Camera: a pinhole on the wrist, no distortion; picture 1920 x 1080 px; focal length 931.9 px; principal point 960.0 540.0 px. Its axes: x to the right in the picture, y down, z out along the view. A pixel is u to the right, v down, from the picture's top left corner.
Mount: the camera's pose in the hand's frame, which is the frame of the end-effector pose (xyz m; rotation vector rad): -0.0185 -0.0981 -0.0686 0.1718 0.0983 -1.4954
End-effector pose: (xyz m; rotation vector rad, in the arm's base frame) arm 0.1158 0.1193 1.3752 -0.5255 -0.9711 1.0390
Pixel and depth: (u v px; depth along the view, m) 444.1 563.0 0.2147
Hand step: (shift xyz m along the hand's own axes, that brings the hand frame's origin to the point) -0.0308 -0.0184 0.1632
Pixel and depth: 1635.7 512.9 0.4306
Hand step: -0.0253 -0.4807 0.3010
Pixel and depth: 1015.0 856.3 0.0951
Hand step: 0.0102 -0.1180 0.0257
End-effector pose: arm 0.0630 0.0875 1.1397 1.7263 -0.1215 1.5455
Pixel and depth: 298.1 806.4 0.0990
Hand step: 0.0004 -0.0444 0.0423
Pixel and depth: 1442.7 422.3 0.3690
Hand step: -0.0658 -0.3533 0.2593
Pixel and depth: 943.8 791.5 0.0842
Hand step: 0.0006 -0.1098 0.0157
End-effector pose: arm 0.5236 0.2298 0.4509 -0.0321 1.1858 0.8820
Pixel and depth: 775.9 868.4 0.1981
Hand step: 0.0401 -0.0895 0.1367
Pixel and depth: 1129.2 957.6 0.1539
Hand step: 0.0460 -0.1478 0.0817
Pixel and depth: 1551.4 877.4 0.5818
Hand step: 0.1951 -0.5483 0.4519
